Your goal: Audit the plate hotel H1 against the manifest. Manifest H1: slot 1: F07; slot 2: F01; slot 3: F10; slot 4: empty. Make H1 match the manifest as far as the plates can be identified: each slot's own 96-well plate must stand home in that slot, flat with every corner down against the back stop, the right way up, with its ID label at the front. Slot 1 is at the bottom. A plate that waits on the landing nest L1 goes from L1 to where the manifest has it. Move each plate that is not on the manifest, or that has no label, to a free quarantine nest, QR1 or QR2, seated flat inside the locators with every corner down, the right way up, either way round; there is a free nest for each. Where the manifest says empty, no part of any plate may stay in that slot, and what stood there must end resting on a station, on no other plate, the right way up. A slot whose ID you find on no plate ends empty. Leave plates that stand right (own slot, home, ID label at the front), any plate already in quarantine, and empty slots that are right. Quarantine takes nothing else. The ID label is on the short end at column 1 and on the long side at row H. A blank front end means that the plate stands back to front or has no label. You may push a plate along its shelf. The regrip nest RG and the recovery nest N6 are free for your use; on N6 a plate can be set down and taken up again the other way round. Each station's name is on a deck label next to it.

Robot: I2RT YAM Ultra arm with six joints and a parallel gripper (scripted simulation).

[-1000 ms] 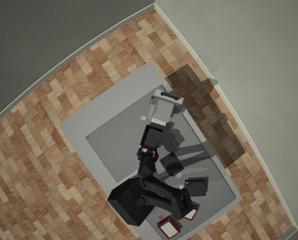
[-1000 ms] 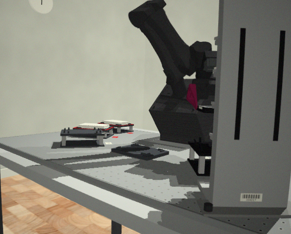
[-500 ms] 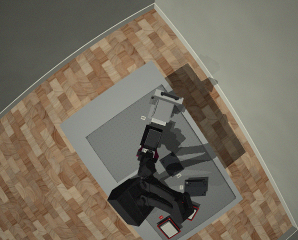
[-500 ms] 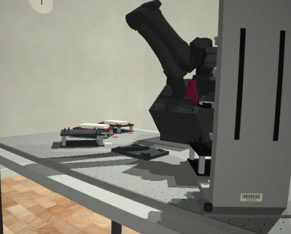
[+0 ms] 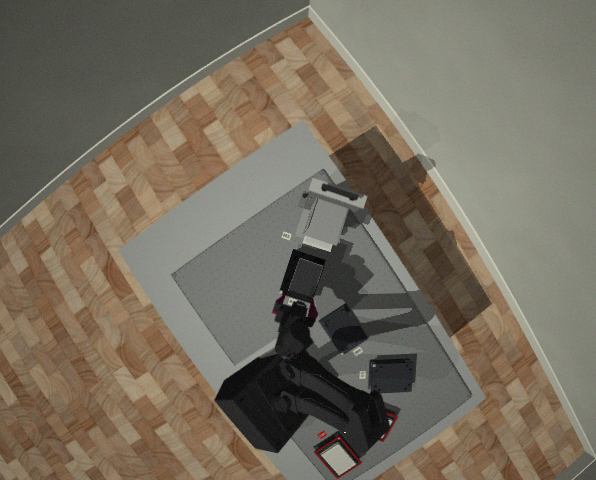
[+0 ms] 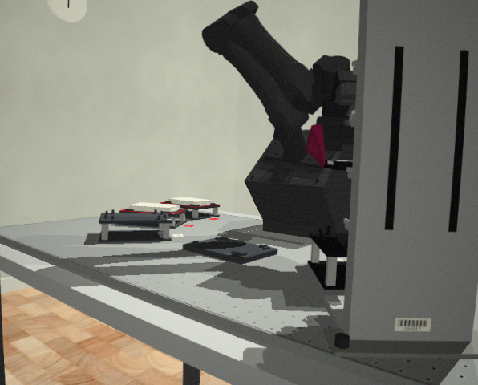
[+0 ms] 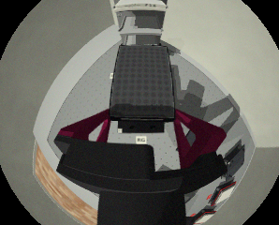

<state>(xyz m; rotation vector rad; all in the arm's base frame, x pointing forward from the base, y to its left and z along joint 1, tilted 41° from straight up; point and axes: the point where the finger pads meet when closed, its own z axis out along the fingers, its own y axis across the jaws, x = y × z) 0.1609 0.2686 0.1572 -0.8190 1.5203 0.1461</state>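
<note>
The dark 96-well plate lies 4 cm ahead of my hand and 4 cm to the left of it. Round my hand: N6 deck label (11 cm ahead, 31 cm to the right, 20 cm below); H1 deck label (4 cm ahead, 20 cm to the left, 20 cm below); grey hotel back wall (20 cm ahead, 23 cm to the left).
</note>
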